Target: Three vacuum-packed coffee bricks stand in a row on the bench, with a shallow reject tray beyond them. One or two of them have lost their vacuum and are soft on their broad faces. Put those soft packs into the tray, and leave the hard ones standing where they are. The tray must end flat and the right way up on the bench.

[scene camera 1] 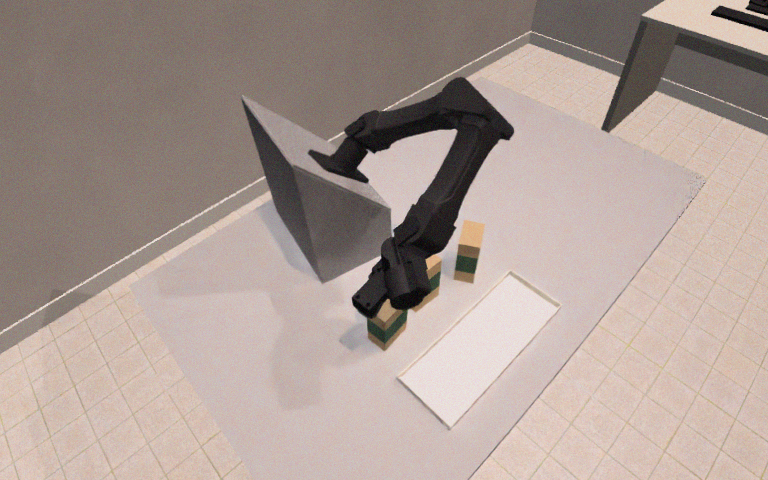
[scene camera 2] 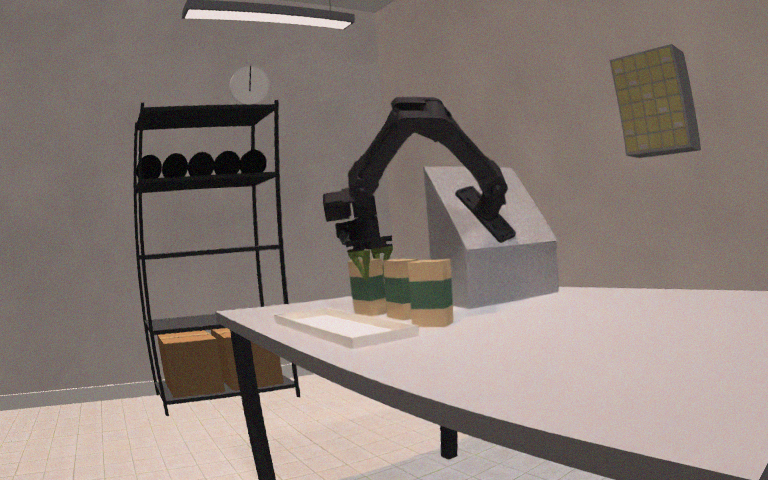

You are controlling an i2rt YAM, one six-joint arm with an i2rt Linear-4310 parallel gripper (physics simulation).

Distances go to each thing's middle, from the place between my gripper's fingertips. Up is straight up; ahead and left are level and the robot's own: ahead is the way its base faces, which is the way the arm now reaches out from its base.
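Labels:
Relative to the shallow white tray (scene camera 1: 453,373), my gripper is now 80 mm above it, 110 mm to the right of it and 170 mm short of it.

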